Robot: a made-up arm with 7 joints. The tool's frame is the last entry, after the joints.
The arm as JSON. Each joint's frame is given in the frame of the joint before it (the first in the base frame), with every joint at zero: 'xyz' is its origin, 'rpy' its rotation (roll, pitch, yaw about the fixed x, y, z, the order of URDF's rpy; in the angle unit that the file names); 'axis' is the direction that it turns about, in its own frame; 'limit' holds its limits. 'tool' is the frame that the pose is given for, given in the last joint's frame.
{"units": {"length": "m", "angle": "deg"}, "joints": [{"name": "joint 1", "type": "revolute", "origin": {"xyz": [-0.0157, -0.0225, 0.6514], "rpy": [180.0, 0.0, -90.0]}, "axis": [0.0, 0.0, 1.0], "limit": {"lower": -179.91, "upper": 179.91}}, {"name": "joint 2", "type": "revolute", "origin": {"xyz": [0.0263, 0.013, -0.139], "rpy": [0.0, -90.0, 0.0]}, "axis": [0.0, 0.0, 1.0], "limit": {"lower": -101.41, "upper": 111.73}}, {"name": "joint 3", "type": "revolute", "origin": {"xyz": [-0.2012, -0.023, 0.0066], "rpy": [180.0, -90.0, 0.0]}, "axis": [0.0, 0.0, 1.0], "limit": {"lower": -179.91, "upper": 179.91}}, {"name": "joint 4", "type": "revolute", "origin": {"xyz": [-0.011, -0.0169, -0.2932], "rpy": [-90.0, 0.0, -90.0]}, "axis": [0.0, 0.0, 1.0], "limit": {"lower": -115.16, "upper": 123.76}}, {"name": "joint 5", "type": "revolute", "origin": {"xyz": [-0.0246, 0.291, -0.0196], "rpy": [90.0, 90.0, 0.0]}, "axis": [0.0, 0.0, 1.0], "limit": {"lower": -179.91, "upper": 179.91}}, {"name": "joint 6", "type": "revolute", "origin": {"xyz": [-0.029, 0.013, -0.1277], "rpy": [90.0, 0.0, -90.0]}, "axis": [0.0, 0.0, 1.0], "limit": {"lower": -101.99, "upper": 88.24}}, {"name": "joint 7", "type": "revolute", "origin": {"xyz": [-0.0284, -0.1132, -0.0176], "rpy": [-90.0, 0.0, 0.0]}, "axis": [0.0, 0.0, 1.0], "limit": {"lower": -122.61, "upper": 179.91}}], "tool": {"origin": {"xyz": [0.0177, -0.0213, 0.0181], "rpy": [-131.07, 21.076, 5.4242]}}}
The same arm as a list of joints. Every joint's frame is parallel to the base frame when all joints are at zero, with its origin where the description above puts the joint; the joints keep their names.
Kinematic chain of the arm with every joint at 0, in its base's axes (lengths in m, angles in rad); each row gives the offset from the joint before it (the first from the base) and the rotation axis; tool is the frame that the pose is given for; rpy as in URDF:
joint 1: xyz -0.0157 -0.0225 0.6514 axis -z
joint 2: xyz -0.013 -0.0263 0.139 axis +y
joint 3: xyz 0.023 0.0066 0.2012 axis -z
joint 4: xyz -0.0169 -0.011 0.2932 axis +y
joint 5: xyz 0.0246 -0.0196 0.291 axis -z
joint 6: xyz -0.013 0.029 0.1277 axis +y
joint 7: xyz -0.0284 -0.0176 0.1132 axis -z
tool: xyz 0.0177 0.0213 -0.0181 rpy 0.854 -0.3678 -0.0947
Joint limits (rad, base to tool): -3.14..3.14 -1.7699..1.9501 -3.14..3.14 -2.0099..2.16 -3.14..3.14 -1.7801..1.5401 -2.1399..3.14

